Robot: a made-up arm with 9 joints. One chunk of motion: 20 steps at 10 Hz.
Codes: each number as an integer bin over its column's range. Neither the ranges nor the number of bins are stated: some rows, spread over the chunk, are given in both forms.
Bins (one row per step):
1: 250 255 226 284 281 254 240 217 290
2: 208 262 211 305 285 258 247 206 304
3: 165 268 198 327 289 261 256 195 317
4: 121 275 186 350 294 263 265 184 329
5: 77 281 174 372 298 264 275 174 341
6: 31 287 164 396 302 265 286 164 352
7: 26 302 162 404 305 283 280 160 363
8: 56 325 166 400 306 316 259 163 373
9: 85 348 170 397 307 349 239 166 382
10: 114 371 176 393 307 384 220 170 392
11: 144 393 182 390 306 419 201 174 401
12: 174 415 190 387 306 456 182 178 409
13: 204 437 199 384 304 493 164 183 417
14: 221 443 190 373 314 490 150 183 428
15: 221 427 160 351 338 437 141 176 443
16: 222 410 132 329 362 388 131 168 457
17: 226 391 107 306 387 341 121 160 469
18: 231 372 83 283 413 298 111 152 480
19: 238 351 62 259 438 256 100 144 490
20: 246 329 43 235 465 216 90 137 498
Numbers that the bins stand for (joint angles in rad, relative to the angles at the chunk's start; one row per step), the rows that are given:
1: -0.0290 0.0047 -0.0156 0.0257 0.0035 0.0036 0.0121 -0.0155 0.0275
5: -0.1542 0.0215 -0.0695 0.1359 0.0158 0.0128 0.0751 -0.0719 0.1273
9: -0.1485 0.0647 -0.0737 0.1672 0.0223 0.0910 0.0103 -0.0823 0.2076
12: -0.0840 0.1080 -0.0529 0.1547 0.0216 0.1894 -0.0923 -0.0666 0.2604
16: -0.0493 0.1048 -0.1131 0.0821 0.0621 0.1269 -0.1841 -0.0797 0.3543
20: -0.0319 0.0525 -0.2054 -0.0357 0.1367 -0.0313 -0.2580 -0.1204 0.4346
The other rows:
2: -0.0594 0.0092 -0.0312 0.0520 0.0064 0.0073 0.0247 -0.0299 0.0549
3: -0.0905 0.0131 -0.0446 0.0795 0.0093 0.0101 0.0409 -0.0443 0.0804
4: -0.1224 0.0176 -0.0571 0.1084 0.0129 0.0119 0.0571 -0.0587 0.1038
6: -0.1876 0.0253 -0.0799 0.1660 0.0187 0.0137 0.0949 -0.0850 0.1488
7: -0.1912 0.0350 -0.0820 0.1760 0.0208 0.0303 0.0841 -0.0902 0.1704
8: -0.1695 0.0499 -0.0778 0.1710 0.0216 0.0606 0.0463 -0.0863 0.1899
10: -0.1275 0.0796 -0.0675 0.1622 0.0223 0.1232 -0.0239 -0.0771 0.2271
11: -0.1057 0.0938 -0.0612 0.1585 0.0216 0.1554 -0.0581 -0.0719 0.2447
13: -0.0623 0.1222 -0.0436 0.1509 0.0201 0.2234 -0.1247 -0.0601 0.2760
14: -0.0500 0.1261 -0.0529 0.1372 0.0274 0.2207 -0.1499 -0.0601 0.2976
15: -0.0500 0.1158 -0.0841 0.1096 0.0447 0.1719 -0.1661 -0.0692 0.3269
17: -0.0464 0.0925 -0.1390 0.0532 0.0802 0.0836 -0.2022 -0.0902 0.3778
18: -0.0427 0.0802 -0.1639 0.0244 0.0990 0.0441 -0.2202 -0.1007 0.3993
19: -0.0377 0.0667 -0.1857 -0.0056 0.1171 0.0055 -0.2400 -0.1112 0.4189

